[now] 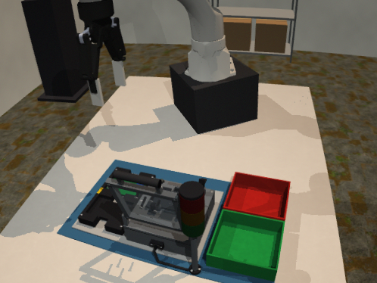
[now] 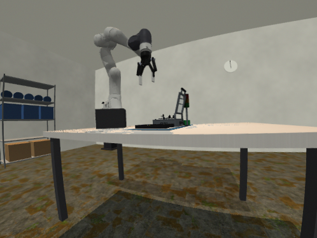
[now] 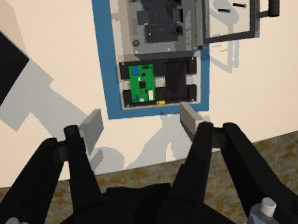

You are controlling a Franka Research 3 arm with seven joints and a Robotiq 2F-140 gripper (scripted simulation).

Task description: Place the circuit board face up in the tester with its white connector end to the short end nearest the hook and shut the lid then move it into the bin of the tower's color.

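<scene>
The green circuit board is 310 mm below my hand. Also, from my hand: red bin 370 mm to the left, 320 mm below; then tester plate 90 mm ahead, 170 mm to the left, 260 mm below; then clear lid 210 mm ahead, 140 mm to the left, 150 mm below.
</scene>
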